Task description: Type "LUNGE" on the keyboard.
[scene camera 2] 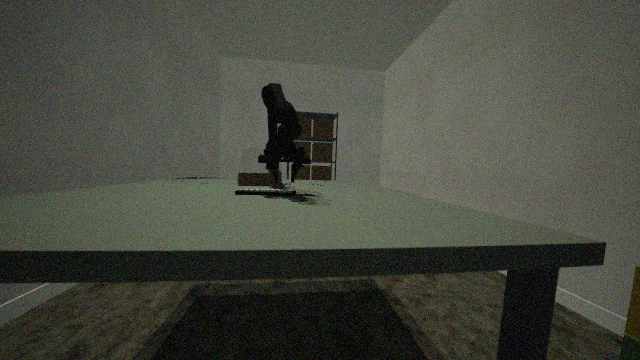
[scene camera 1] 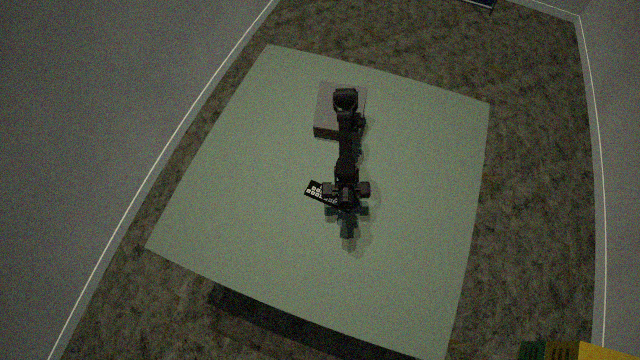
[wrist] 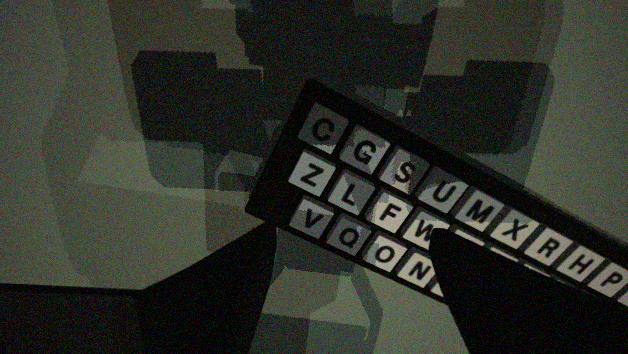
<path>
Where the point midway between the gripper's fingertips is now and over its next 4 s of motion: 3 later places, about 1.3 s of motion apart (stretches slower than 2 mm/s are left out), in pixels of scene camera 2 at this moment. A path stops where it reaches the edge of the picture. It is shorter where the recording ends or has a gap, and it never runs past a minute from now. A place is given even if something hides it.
My gripper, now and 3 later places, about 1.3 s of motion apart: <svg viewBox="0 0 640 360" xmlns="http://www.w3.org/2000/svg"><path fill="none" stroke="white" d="M284 182L244 181L244 188L246 186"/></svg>
</path>
